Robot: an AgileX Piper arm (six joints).
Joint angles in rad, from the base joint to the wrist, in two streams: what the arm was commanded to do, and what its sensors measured. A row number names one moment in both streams.
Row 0, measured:
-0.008 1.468 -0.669 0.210 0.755 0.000
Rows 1 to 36, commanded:
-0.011 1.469 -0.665 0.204 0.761 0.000
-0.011 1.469 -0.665 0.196 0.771 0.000
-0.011 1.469 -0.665 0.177 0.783 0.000
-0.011 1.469 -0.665 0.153 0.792 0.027
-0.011 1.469 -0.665 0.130 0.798 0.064
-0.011 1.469 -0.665 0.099 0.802 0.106
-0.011 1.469 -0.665 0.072 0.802 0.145
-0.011 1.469 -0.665 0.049 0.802 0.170
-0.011 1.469 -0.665 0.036 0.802 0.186
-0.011 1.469 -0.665 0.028 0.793 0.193
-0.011 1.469 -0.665 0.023 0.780 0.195
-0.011 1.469 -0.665 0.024 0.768 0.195
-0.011 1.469 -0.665 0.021 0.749 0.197
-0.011 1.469 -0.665 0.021 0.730 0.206
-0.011 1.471 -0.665 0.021 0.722 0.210
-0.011 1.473 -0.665 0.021 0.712 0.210
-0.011 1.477 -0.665 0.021 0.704 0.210
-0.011 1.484 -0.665 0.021 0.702 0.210
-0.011 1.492 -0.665 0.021 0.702 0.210
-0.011 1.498 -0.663 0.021 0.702 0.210
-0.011 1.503 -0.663 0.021 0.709 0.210
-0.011 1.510 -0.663 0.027 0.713 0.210
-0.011 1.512 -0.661 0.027 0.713 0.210
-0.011 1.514 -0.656 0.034 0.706 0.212
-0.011 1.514 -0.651 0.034 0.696 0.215
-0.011 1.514 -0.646 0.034 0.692 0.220
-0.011 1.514 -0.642 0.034 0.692 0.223
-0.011 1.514 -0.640 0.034 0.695 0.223
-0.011 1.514 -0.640 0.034 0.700 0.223
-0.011 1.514 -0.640 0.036 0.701 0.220
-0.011 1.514 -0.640 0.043 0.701 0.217
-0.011 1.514 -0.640 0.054 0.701 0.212
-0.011 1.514 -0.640 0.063 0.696 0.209
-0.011 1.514 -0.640 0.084 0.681 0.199
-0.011 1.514 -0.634 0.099 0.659 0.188
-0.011 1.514 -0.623 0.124 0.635 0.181
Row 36, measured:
-0.008 1.513 -0.641 0.064 0.700 0.213
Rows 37 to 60, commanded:
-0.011 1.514 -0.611 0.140 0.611 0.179
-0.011 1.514 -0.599 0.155 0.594 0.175
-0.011 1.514 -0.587 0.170 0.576 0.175
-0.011 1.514 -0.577 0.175 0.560 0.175
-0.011 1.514 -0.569 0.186 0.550 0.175
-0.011 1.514 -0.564 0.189 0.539 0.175
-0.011 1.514 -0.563 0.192 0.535 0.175
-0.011 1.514 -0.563 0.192 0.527 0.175
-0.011 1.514 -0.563 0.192 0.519 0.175
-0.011 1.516 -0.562 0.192 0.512 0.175
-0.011 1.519 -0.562 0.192 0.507 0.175
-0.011 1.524 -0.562 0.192 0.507 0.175
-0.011 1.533 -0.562 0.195 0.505 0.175
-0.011 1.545 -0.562 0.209 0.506 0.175
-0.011 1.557 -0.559 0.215 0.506 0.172
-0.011 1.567 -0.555 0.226 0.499 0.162
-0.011 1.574 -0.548 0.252 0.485 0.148
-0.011 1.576 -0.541 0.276 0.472 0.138
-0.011 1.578 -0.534 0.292 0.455 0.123
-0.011 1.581 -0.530 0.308 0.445 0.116
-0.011 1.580 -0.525 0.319 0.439 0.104
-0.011 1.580 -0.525 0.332 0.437 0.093
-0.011 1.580 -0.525 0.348 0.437 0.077
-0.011 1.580 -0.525 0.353 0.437 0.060
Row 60, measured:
-0.008 1.578 -0.530 0.306 0.459 0.118
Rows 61 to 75, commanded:
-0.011 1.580 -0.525 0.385 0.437 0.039
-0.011 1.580 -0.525 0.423 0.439 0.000
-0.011 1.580 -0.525 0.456 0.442 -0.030
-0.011 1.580 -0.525 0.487 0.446 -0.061
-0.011 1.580 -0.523 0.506 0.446 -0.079
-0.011 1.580 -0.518 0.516 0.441 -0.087
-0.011 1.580 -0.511 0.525 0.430 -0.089
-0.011 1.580 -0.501 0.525 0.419 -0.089
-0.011 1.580 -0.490 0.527 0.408 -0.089
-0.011 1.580 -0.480 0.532 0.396 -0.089
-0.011 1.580 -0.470 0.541 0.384 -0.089
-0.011 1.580 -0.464 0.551 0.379 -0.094
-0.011 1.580 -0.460 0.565 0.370 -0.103
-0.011 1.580 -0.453 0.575 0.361 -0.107
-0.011 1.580 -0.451 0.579 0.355 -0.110
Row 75, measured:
-0.008 1.580 -0.472 0.546 0.387 -0.087
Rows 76 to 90, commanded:
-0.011 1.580 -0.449 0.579 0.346 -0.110
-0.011 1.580 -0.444 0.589 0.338 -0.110
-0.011 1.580 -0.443 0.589 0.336 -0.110
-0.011 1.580 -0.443 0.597 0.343 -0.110
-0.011 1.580 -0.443 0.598 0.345 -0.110
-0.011 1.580 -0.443 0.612 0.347 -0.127
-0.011 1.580 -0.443 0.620 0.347 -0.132
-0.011 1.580 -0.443 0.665 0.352 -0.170
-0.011 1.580 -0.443 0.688 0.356 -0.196
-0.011 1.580 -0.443 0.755 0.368 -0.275
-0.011 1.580 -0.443 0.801 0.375 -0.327
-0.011 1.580 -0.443 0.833 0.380 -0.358
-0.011 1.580 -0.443 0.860 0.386 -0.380
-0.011 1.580 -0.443 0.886 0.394 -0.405
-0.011 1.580 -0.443 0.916 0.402 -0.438
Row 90, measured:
-0.012 1.580 -0.444 0.804 0.356 -0.350
